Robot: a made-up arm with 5 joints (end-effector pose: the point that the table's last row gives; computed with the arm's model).
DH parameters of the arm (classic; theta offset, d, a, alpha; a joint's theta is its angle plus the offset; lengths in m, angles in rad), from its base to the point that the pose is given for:
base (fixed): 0.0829 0 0.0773 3.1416
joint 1: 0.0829 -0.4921 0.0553 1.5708
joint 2: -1.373 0 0.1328 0
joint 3: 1.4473 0 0.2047 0
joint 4: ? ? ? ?
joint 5: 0 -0.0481 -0.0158 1.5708
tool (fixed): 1.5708 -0.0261 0 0
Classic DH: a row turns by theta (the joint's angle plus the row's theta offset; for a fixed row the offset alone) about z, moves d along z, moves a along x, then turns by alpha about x.
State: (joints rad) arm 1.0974 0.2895 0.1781 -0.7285 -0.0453
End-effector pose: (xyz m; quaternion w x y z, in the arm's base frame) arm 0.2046 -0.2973 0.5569 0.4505 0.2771 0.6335 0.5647
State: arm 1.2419 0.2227 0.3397 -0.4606 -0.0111
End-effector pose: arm 0.1594 -0.3103 0.5295 0.3840 0.4380 0.5501 0.5984
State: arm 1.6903 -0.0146 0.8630 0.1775 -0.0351
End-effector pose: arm 0.0210 -0.2530 0.4403 0.2427 0.6870 0.1375 0.6710
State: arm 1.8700 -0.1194 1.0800 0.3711 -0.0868
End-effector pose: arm -0.0126 -0.1977 0.4115 0.2185 0.6980 -0.0508 0.6801
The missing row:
joint 4: 1.4965 0.0019 -0.0275 -1.5708
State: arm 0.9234 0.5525 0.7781 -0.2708 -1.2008
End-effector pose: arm 0.1865 -0.1753 0.3497 0.2946 0.5155 -0.0792 0.8007
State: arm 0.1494 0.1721 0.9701 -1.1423 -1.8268
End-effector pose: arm 0.2960 -0.0334 0.4222 0.0740 -0.0096 -0.1273 0.9891
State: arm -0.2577 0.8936 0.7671 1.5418 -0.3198
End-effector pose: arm 0.1707 0.0023 0.3201 0.5772 -0.8059 -0.0864 0.0997
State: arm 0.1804 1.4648 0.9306 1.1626 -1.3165
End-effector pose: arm 0.0546 -0.0098 0.3663 0.1420 -0.9642 0.1135 0.1930
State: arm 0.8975 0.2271 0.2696 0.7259 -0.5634
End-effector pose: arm 0.2567 -0.2647 0.4664 0.0616 0.6244 0.1380 0.7664
